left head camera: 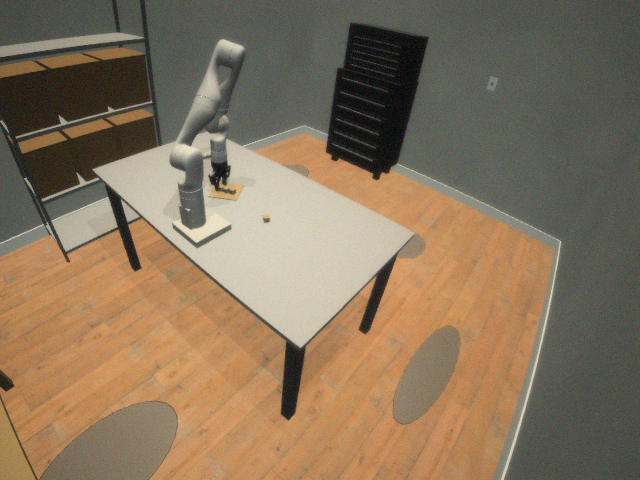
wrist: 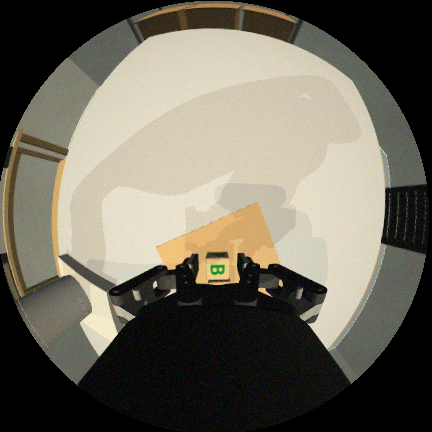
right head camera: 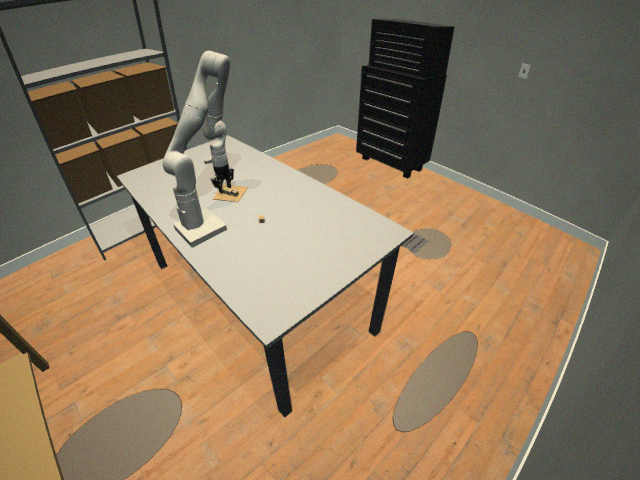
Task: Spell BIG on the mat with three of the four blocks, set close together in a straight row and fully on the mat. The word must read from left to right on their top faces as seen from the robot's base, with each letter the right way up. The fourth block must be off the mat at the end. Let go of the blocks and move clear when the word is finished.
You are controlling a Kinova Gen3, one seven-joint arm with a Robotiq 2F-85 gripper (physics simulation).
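Note:
The B block (wrist: 218, 269) sits on the tan mat (left head camera: 227, 197) (right head camera: 230, 198) (wrist: 179, 245), between the open fingers of my gripper (left head camera: 221, 184) (right head camera: 223, 186) (wrist: 217, 260). A gap shows on each side of the block, and its green B faces up, turned sideways in the wrist view. In the head views, small dark-looking blocks (left head camera: 230, 191) (right head camera: 233, 193) stand in a close row on the mat beside the fingers. Their letters are too small to read there, and my gripper hides the rest of the row in the wrist view. Another block (left head camera: 266, 218) (right head camera: 261, 219) lies off the mat on the table, its letter unreadable.
The arm's pale base plate (left head camera: 217, 225) (right head camera: 214, 227) stands near the table edge, close to the mat. The grey table (left head camera: 310, 258) (right head camera: 305, 258) carries everything. A shelf unit with brown boxes and a black drawer cabinet (left head camera: 372, 103) (right head camera: 398, 103) stand beyond the table.

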